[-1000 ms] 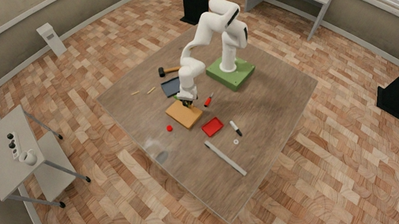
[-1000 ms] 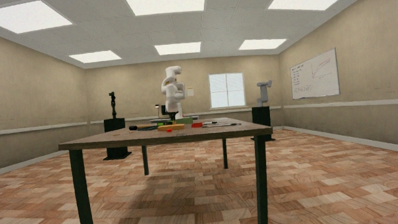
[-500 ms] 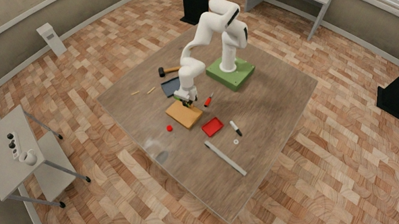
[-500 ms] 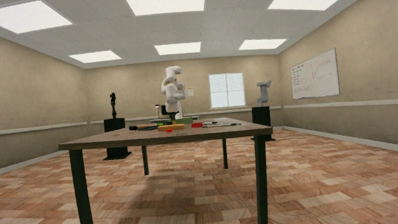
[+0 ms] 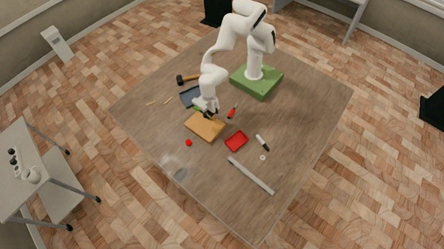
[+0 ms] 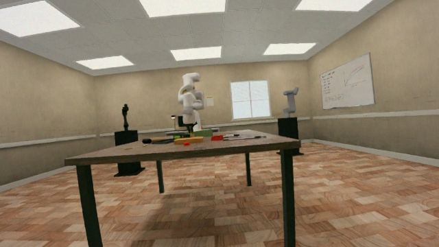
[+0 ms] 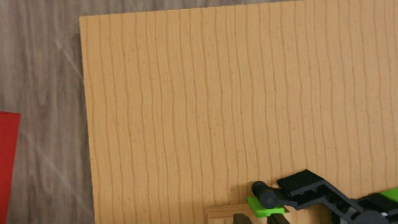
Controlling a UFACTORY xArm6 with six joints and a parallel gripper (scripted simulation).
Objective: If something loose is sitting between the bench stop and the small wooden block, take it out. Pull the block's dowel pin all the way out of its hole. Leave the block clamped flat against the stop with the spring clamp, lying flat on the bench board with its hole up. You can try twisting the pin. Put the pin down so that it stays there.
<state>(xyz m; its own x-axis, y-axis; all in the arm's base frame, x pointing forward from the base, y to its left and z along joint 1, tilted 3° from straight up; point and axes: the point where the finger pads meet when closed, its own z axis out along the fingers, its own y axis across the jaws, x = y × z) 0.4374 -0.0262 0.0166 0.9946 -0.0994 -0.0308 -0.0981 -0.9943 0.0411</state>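
The dowel pin is 20 mm below my hand. The rest, counted from my hand: tan bench board: 50 mm ahead, 10 mm to the right, 60 mm below; then red cap: 200 mm ahead, 20 mm to the right, 80 mm below; then small wooden block: 50 mm below.
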